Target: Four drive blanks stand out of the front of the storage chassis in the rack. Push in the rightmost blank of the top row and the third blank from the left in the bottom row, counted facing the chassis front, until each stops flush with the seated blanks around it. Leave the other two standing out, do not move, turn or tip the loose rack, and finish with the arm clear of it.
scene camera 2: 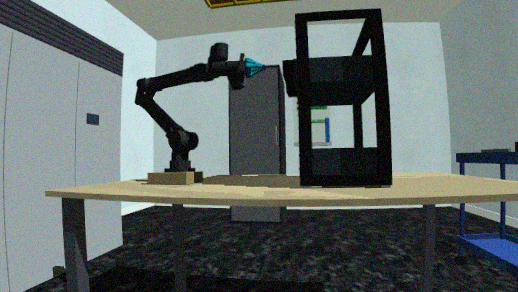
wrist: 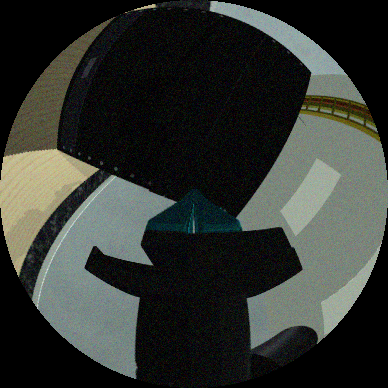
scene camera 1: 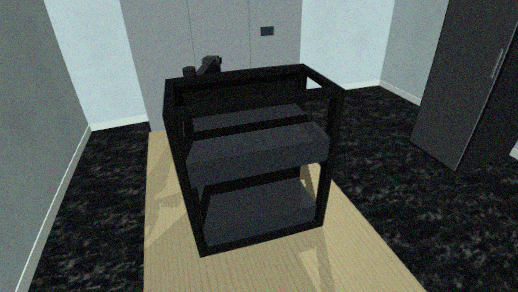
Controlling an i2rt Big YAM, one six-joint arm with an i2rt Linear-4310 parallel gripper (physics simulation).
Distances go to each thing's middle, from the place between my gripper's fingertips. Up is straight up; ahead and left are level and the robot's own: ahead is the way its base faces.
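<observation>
Position of the black open-frame rack (scene camera 2: pixel 341 80), measured from my hand: 17 cm to the left of it, 23 cm ahead of it, 14 cm below it.
</observation>
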